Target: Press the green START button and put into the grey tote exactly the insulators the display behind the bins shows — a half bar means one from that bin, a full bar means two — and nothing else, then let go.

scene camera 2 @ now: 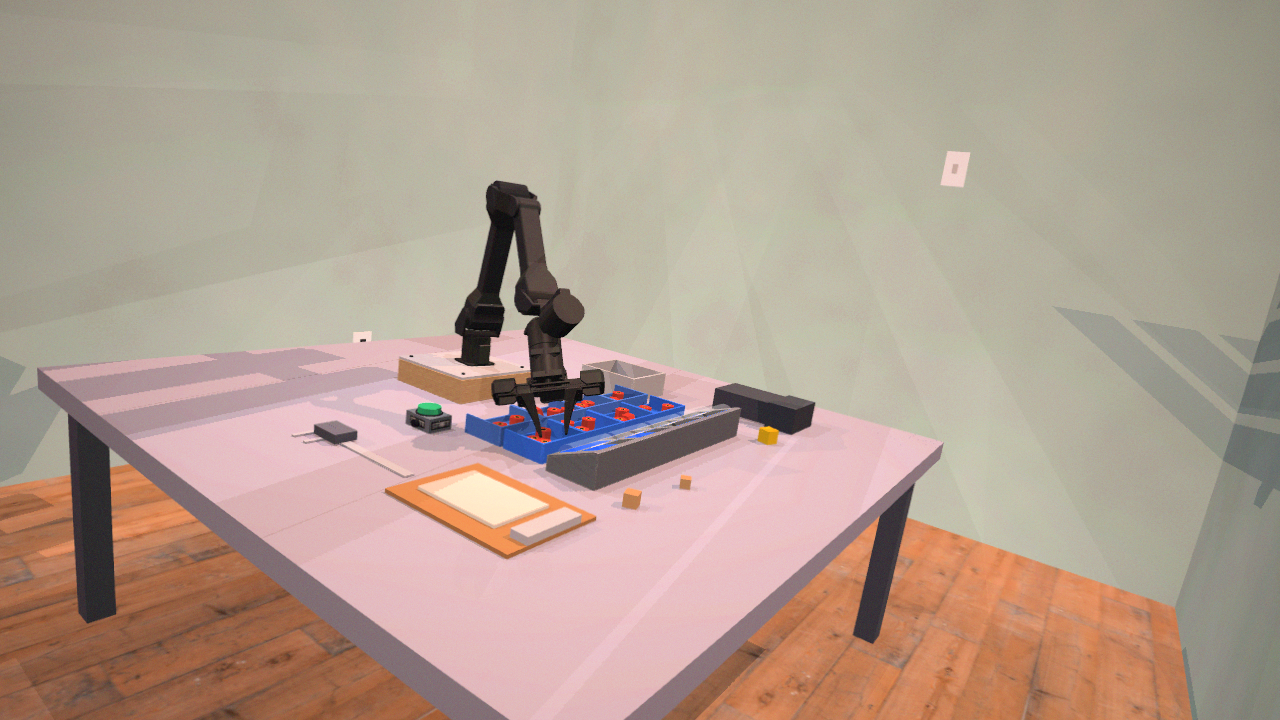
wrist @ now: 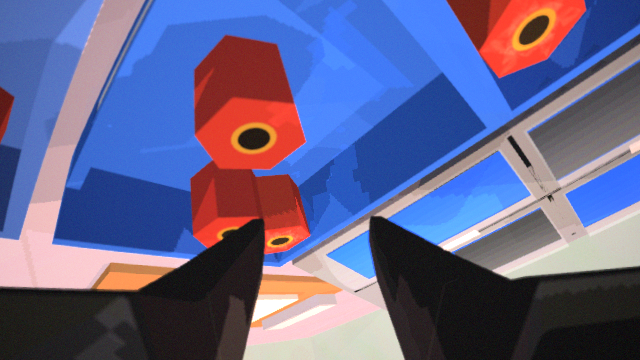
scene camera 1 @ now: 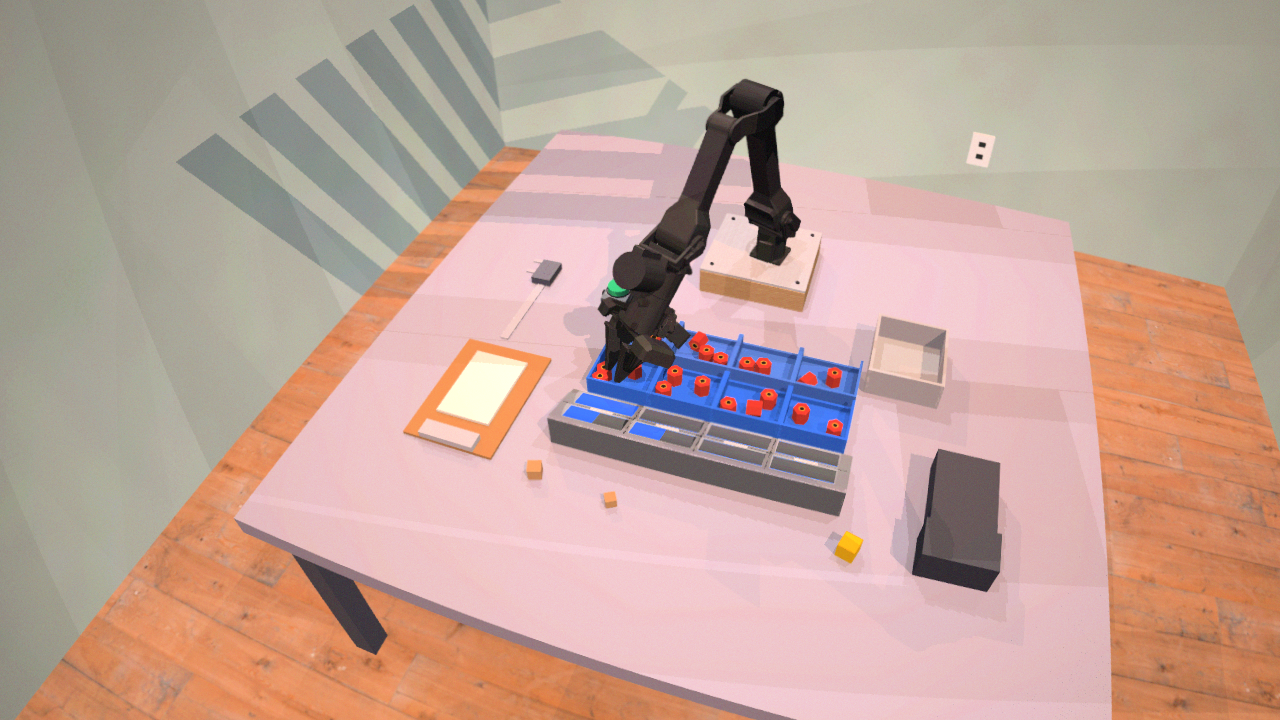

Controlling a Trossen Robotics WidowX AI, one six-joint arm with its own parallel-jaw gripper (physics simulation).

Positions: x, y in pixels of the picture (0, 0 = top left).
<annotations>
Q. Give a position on a dark box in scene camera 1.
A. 958, 544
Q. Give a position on a grey display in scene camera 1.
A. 762, 482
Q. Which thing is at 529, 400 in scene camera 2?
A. My gripper.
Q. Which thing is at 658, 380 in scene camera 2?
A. A grey tote.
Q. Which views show my gripper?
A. Scene camera 2, the wrist view and scene camera 1: all of them.
</annotations>
